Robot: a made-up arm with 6 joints. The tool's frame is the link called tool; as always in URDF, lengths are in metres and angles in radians.
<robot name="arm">
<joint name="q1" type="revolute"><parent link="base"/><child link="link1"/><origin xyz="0.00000 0.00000 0.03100" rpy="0.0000 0.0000 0.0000"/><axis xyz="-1 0 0"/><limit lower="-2.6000" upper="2.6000"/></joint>
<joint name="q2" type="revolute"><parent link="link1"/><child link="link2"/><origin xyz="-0.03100 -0.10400 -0.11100" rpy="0.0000 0.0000 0.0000"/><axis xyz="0 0 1"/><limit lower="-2.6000" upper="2.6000"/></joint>
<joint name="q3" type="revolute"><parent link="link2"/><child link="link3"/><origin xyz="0.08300 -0.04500 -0.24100" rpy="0.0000 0.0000 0.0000"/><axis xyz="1 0 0"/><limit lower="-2.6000" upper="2.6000"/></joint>
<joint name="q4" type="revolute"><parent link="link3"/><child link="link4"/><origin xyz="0.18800 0.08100 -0.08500" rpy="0.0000 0.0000 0.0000"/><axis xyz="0 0 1"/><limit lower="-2.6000" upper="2.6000"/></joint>
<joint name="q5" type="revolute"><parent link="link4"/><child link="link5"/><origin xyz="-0.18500 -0.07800 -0.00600" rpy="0.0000 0.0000 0.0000"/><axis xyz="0 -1 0"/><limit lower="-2.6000" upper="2.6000"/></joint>
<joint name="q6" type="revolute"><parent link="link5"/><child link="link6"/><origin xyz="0.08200 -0.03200 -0.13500" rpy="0.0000 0.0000 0.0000"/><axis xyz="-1 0 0"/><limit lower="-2.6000" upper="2.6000"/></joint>
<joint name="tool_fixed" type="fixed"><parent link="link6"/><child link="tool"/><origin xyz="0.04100 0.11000 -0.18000" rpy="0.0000 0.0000 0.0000"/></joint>
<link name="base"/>
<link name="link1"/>
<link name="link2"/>
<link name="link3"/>
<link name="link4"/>
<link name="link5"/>
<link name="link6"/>
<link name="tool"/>
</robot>
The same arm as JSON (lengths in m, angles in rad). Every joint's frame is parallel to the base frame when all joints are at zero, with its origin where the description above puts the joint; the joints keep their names.
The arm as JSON. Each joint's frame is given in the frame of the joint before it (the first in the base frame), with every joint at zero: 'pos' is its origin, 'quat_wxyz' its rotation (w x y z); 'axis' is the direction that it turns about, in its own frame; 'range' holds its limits. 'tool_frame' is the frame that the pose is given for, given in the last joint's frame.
{"length_unit": "m", "angle_unit": "rad", "joints": [{"joint": "q1", "pos": [0.0, 0.0, 0.031], "quat_wxyz": [1.0, 0.0, 0.0, 0.0], "axis": [-1.0, 0.0, 0.0], "range": [-2.6, 2.6]}, {"joint": "q2", "pos": [-0.031, -0.104, -0.111], "quat_wxyz": [1.0, 0.0, 0.0, 0.0], "axis": [0.0, 0.0, 1.0], "range": [-2.6, 2.6]}, {"joint": "q3", "pos": [0.083, -0.045, -0.241], "quat_wxyz": [1.0, 0.0, 0.0, 0.0], "axis": [1.0, 0.0, 0.0], "range": [-2.6, 2.6]}, {"joint": "q4", "pos": [0.188, 0.081, -0.085], "quat_wxyz": [1.0, 0.0, 0.0, 0.0], "axis": [0.0, 0.0, 1.0], "range": [-2.6, 2.6]}, {"joint": "q5", "pos": [-0.185, -0.078, -0.006], "quat_wxyz": [1.0, 0.0, 0.0, 0.0], "axis": [0.0, -1.0, 0.0], "range": [-2.6, 2.6]}, {"joint": "q6", "pos": [0.082, -0.032, -0.135], "quat_wxyz": [1.0, 0.0, 0.0, 0.0], "axis": [-1.0, 0.0, 0.0], "range": [-2.6, 2.6]}], "tool_frame": {"pos": [0.041, 0.11, -0.18], "quat_wxyz": [1.0, 0.0, 0.0, 0.0]}}
